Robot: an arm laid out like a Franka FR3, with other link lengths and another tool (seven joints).
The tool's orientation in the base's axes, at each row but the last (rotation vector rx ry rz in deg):
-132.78 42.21 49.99
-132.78 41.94 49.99
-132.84 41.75 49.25
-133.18 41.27 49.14
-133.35 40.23 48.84
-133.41 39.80 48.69
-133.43 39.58 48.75
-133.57 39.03 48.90
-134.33 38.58 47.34
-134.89 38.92 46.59
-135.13 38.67 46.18
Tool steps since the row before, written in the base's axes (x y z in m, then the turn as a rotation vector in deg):
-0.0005 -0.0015 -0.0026 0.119 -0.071 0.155
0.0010 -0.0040 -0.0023 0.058 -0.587 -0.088
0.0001 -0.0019 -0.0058 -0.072 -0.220 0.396
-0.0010 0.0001 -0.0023 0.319 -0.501 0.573
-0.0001 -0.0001 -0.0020 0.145 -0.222 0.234
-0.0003 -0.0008 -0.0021 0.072 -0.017 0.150
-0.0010 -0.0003 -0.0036 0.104 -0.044 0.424
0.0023 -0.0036 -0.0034 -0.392 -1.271 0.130
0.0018 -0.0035 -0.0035 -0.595 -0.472 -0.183
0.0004 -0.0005 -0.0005 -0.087 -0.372 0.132
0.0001 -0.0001 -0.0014 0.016 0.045 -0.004
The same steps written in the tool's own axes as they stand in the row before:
0.0020 0.0021 0.0009 -0.013 -0.074 -0.194
0.0034 0.0028 -0.0016 0.270 0.399 -0.351
0.0047 0.0030 0.0024 -0.262 0.079 -0.369
0.0009 0.0013 0.0019 -0.050 -0.029 -0.823
0.0014 0.0008 0.0013 -0.006 -0.009 -0.353
0.0015 0.0014 0.0010 -0.052 -0.081 -0.137
0.0019 0.0020 0.0025 -0.214 -0.171 -0.343
0.0049 0.0023 -0.0011 -0.017 1.109 -0.746
0.0045 0.0026 -0.0007 -0.157 0.763 0.053
0.0007 0.0003 -0.0001 -0.046 0.277 -0.291
0.0010 0.0005 0.0008 0.001 -0.041 0.025

